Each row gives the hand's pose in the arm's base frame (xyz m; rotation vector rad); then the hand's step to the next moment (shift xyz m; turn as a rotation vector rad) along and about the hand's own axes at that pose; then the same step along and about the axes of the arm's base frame.
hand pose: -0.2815 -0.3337 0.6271 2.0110 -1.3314 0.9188
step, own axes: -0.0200 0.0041 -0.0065 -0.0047 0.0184 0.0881
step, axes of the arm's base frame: -0.0109 0.0145 -0.0114 0.0025 -0.0703 -0.0563
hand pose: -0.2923 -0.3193 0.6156 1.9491 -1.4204 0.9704
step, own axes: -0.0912 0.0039 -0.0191 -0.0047 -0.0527 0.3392
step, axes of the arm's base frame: -0.0253 0.0652 -0.0616 0.1300 -0.2410 -0.2070
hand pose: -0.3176 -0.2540 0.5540 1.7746 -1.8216 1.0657
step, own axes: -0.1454 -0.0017 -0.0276 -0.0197 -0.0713 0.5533
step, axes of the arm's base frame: 0.0140 0.1185 -0.0876 0.1995 -0.3863 -0.3501
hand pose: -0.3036 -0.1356 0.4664 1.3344 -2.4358 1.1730
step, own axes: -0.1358 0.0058 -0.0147 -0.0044 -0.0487 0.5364
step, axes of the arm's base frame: 0.0738 0.1019 -0.0536 0.1690 -0.3780 -0.3445
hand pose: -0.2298 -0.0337 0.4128 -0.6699 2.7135 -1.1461
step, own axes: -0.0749 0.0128 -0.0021 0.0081 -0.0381 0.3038
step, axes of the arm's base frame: 0.0619 0.0424 -0.0120 0.0899 -0.2252 -0.1871
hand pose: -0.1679 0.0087 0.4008 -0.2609 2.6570 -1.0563
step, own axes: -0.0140 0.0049 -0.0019 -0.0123 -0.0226 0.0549
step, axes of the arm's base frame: 0.0123 0.0084 0.0005 0.0303 -0.0484 -0.0204
